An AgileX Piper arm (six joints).
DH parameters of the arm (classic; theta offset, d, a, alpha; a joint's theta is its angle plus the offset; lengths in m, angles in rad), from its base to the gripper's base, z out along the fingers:
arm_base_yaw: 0 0.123 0 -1.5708
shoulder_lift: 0.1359 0 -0.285 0
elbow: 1.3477 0 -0.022 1.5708
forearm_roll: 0 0.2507 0 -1.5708
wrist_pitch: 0 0 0 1.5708
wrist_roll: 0 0.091 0 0
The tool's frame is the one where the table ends.
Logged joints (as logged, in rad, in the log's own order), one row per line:
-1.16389, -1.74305, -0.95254, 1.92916, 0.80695, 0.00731
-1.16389, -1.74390, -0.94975, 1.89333, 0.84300, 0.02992
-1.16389, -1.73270, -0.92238, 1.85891, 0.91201, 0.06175
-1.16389, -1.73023, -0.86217, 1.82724, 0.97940, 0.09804
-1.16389, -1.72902, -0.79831, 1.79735, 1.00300, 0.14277
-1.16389, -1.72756, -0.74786, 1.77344, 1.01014, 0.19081
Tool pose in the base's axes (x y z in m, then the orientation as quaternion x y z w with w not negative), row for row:
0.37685, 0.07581, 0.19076, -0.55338, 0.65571, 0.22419, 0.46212
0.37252, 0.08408, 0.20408, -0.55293, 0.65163, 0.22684, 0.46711
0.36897, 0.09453, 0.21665, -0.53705, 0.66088, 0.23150, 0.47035
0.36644, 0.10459, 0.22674, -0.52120, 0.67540, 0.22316, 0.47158
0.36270, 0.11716, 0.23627, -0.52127, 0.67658, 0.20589, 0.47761
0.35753, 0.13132, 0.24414, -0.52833, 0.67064, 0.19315, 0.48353
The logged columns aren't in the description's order. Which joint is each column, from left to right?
Columns, left to right: elbow, forearm_roll, wrist_pitch, shoulder_lift, wrist_roll, arm_base_yaw.
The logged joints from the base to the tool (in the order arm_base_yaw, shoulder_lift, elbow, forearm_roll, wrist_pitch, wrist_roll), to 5 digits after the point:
0.00731, 1.92916, -1.16389, -1.74305, -0.95254, 0.80695
0.02992, 1.89333, -1.16389, -1.74390, -0.94975, 0.84300
0.06175, 1.85891, -1.16389, -1.73270, -0.92238, 0.91201
0.09804, 1.82724, -1.16389, -1.73023, -0.86217, 0.97940
0.14277, 1.79735, -1.16389, -1.72902, -0.79831, 1.00300
0.19081, 1.77344, -1.16389, -1.72756, -0.74786, 1.01014

